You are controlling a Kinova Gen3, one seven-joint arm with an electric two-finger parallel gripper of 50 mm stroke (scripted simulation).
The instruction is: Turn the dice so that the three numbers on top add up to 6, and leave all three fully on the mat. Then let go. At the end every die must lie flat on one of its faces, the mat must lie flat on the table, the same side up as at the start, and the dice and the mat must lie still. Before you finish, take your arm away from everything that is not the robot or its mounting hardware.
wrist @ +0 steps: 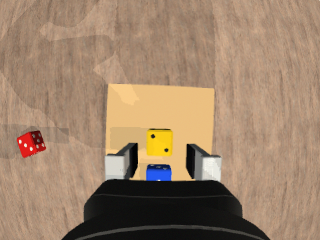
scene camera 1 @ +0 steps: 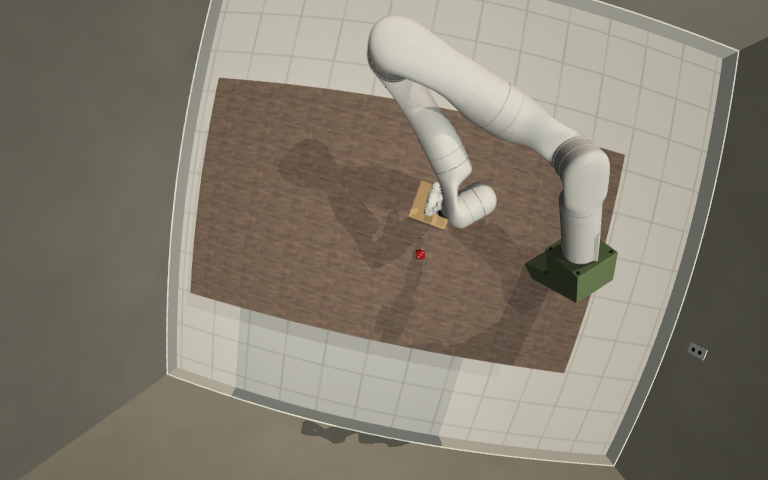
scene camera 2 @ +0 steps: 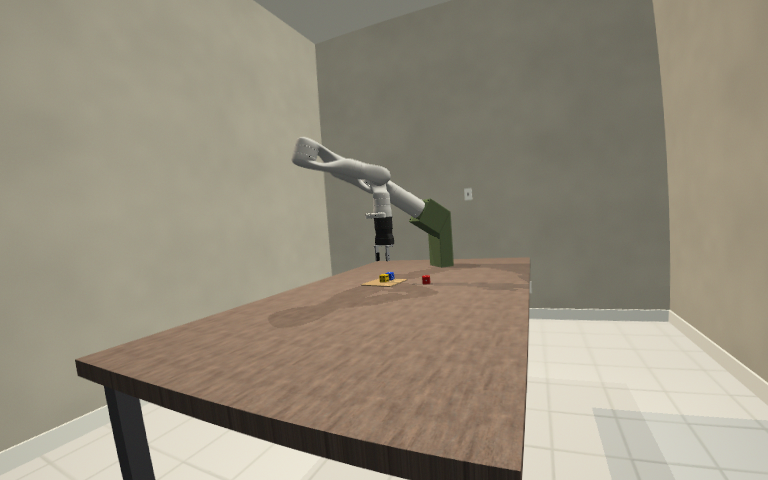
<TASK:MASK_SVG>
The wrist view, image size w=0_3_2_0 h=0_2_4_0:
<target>my gripper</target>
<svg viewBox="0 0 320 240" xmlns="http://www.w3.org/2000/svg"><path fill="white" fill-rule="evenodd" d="M61 239L270 240L256 225L243 218L241 203L220 183L221 156L210 155L196 144L186 144L186 169L191 179L195 180L127 180L134 177L138 168L138 143L128 143L116 154L108 153L105 155L105 182L98 187L85 203L84 222L69 231Z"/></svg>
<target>tan mat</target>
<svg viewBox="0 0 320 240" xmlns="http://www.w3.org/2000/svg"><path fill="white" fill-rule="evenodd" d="M108 84L106 155L108 153L116 154L128 143L138 143L138 168L134 178L130 179L146 180L148 164L169 164L172 171L172 181L195 180L191 179L185 168L186 144L196 144L211 155L214 89L162 85ZM148 129L171 129L173 132L171 156L147 155L146 131Z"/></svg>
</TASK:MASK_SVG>
